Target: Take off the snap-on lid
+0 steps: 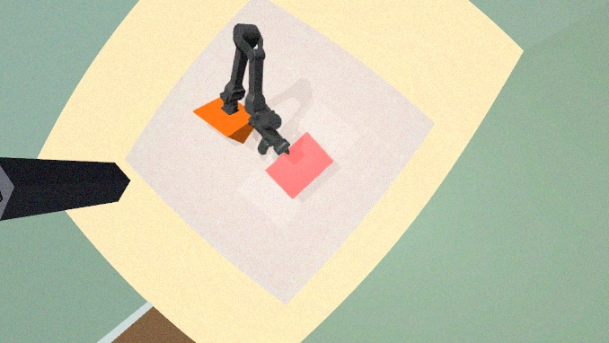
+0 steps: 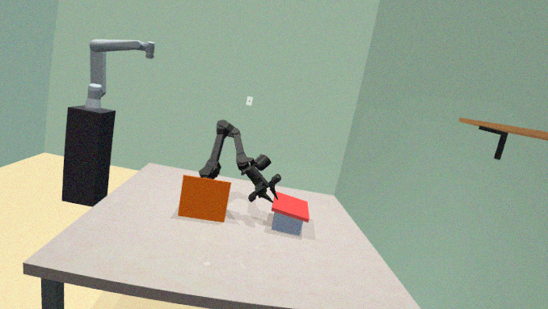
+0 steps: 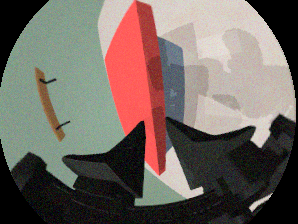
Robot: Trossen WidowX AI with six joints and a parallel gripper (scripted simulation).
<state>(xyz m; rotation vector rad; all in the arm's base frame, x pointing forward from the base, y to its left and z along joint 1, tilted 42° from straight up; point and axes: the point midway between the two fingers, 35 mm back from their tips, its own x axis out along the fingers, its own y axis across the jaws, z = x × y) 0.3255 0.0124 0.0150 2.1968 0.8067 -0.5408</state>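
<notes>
My gripper tip is 80 mm short of the red lid and 10 mm to the left of it. The rest, counted from my gripper tip: storage box: 70 mm ahead, 60 mm below, 10 mm to the right.
</notes>
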